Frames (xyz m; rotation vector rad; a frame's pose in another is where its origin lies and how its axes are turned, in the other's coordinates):
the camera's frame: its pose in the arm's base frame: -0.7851 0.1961 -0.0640 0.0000 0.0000 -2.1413
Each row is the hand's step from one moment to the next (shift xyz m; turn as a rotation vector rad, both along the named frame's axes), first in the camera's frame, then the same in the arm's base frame.
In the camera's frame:
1: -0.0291 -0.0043 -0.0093 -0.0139 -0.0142 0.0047
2: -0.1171 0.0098 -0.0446 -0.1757 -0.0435 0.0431
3: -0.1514 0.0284 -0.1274 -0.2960 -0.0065 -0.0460
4: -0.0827 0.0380 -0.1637 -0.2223 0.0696 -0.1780
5: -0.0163 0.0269 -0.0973 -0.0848 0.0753 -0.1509
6: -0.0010 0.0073 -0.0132 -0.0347 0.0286 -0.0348
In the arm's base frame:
1: 0.0121 0.0268 -0.0093 -0.0044 0.0194 0.0047
2: 0.0715 0.0933 -0.0446 0.0583 0.1714 0.0431
3: 0.1057 0.1121 -0.1274 0.1544 0.2526 -0.0460
4: 0.0766 0.0491 -0.1637 0.1786 0.1495 -0.1780
5: 0.0314 -0.0008 -0.0973 0.1092 0.0307 -0.1509
6: 0.0067 -0.0031 -0.0132 0.0428 0.0138 -0.0348

